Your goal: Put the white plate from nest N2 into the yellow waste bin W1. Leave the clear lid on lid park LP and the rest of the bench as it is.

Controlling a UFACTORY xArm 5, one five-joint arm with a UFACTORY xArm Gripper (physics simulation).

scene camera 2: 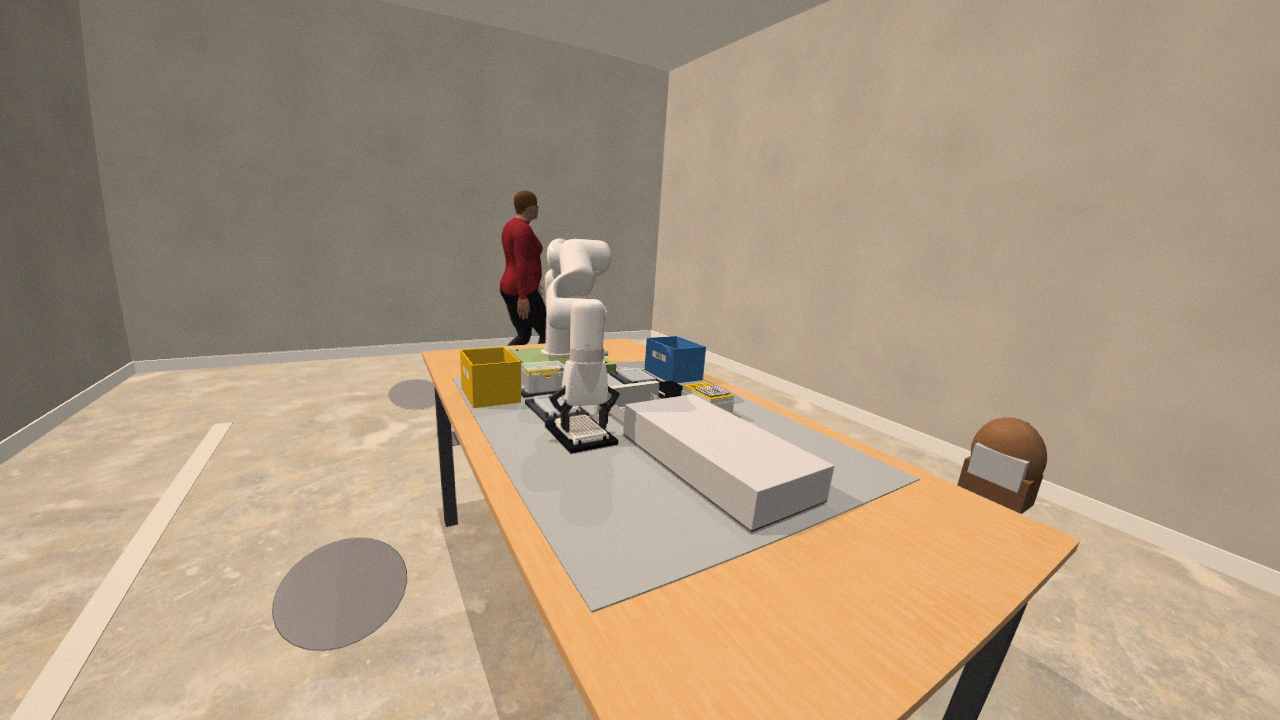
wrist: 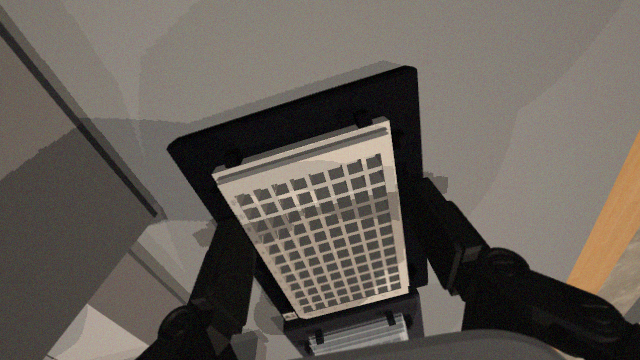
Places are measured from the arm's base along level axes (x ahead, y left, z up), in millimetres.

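Pixels of known places: gripper, fingertip midpoint: (scene camera 2: pixel 584 428) (wrist: pixel 326 219); arm's base, origin of the base link: (scene camera 2: pixel 558 353).
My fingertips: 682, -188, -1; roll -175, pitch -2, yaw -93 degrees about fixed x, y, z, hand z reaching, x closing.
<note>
Ahead of a thing's pixels: the offset from my fingertips to its top centre, as dx, dy, dz. "pt": to the spot under its first point.
The white plate {-26, +2, -2} (scene camera 2: pixel 586 429) (wrist: pixel 350 202), with a grid of square wells, sits in a black nest {-27, +2, -6} (wrist: pixel 300 117) on the grey mat. My gripper (scene camera 2: pixel 585 424) (wrist: pixel 326 219) is open, its fingers low on either side of the plate, with a gap at each side in the wrist view. The yellow waste bin {-384, -133, +92} (scene camera 2: pixel 490 380) stands at the far left of the table. A clear ribbed piece {pt -142, +7, -7} (wrist: pixel 357 336) shows partly in a dark holder beyond the plate's near end in the wrist view; I cannot tell whether it is the lid. Nest labels are not readable.
A long pale box (scene camera 2: pixel 729 456) stands right of the nest. A blue bin {-388, +513, +92} (scene camera 2: pixel 675 360) and a yellow-topped rack {-28, +381, +48} (scene camera 2: pixel 709 390) stand behind it. A person in red (scene camera 2: pixel 520 259) is behind the table. A brown rounded object (scene camera 2: pixel 1008 447) is beyond the table's right edge.
</note>
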